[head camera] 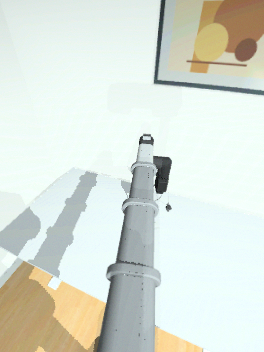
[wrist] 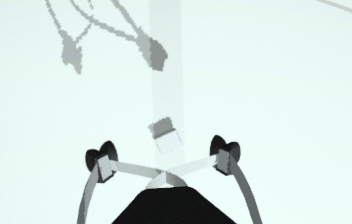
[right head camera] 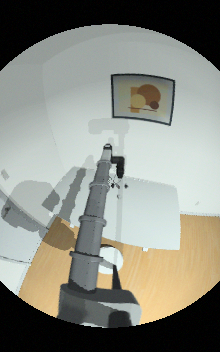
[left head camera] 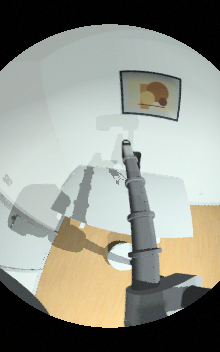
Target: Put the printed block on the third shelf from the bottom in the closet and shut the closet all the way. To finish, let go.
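Seen in the pictures: gripper, fingertip midpoint: (wrist: 163, 151) (right head camera: 118, 187); robot's base at its link origin: (right head camera: 107, 259) (left head camera: 122, 255).
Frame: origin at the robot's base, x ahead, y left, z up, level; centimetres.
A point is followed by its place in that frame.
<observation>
The printed block (wrist: 168, 142) {x 66.4, y -9.7, z 72.1 cm} is a small, pale, box-like piece on the white table (head camera: 215, 260) {x 49.9, y -41.2, z 69.2 cm} (left head camera: 167, 210) {x 40.6, y -43.3, z 69.2 cm} (right head camera: 155, 215) {x 44.6, y -45.8, z 69.2 cm} (wrist: 285, 100) {x 72.7, y -31.8, z 69.3 cm}. In the wrist view it lies just ahead of the gap between the fingertips, near the middle, with a dark shadow behind it. My gripper (wrist: 163, 151) {x 67.4, y -8.8, z 83.9 cm} (right head camera: 119, 185) {x 67.4, y -8.8, z 83.9 cm} is open, its two fingertips wide apart with nothing between them. It hangs over the table; its height above the block is hard to tell. In the head view the arm hides part of the gripper. I cannot make out the closet or its shelves in these views.
A framed picture (head camera: 212, 42) {x 98.6, y -24.3, z 157.1 cm} (left head camera: 151, 95) {x 97.8, y -27.6, z 159.2 cm} (right head camera: 143, 99) {x 97.5, y -28.6, z 158.5 cm} hangs on the wall behind the table. A round white object (left head camera: 120, 256) {x -0.1, y 3.3, z 18.7 cm} (right head camera: 111, 260) {x -0.1, y -5.8, z 18.7 cm} stands on the wooden floor below my arm, before the table. A pale curved surface (left head camera: 22, 255) {x -29.5, y 125.6, z 52.7 cm} (right head camera: 15, 245) {x -26.4, y 124.9, z 47.1 cm} is at the lower left.
</observation>
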